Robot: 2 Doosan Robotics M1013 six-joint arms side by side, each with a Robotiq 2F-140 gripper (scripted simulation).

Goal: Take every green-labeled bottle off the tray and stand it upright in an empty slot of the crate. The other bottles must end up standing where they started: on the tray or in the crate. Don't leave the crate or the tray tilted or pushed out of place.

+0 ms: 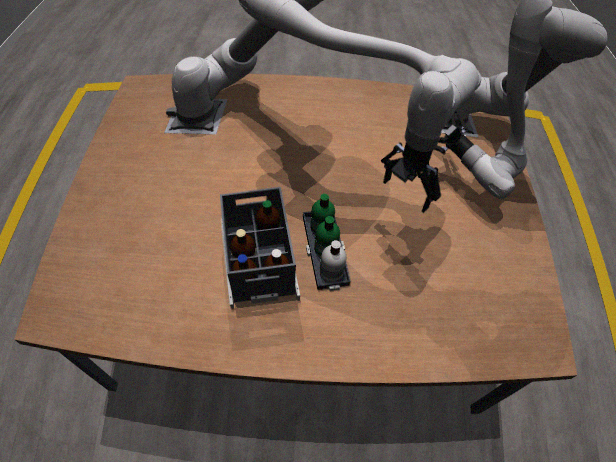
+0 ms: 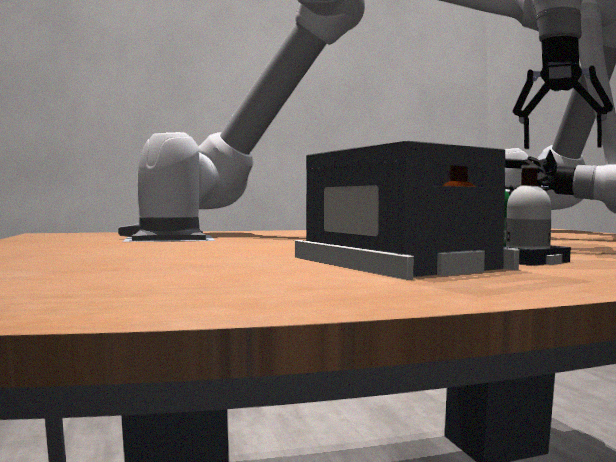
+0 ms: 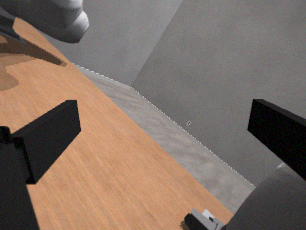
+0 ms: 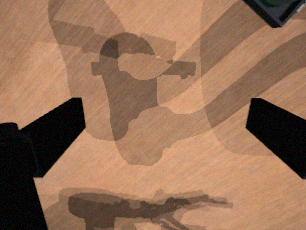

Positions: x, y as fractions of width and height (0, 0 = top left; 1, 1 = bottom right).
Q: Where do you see a crate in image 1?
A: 0.39, 0.47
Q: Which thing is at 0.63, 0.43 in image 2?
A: A crate.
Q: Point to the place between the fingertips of my left gripper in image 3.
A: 0.54, 0.50
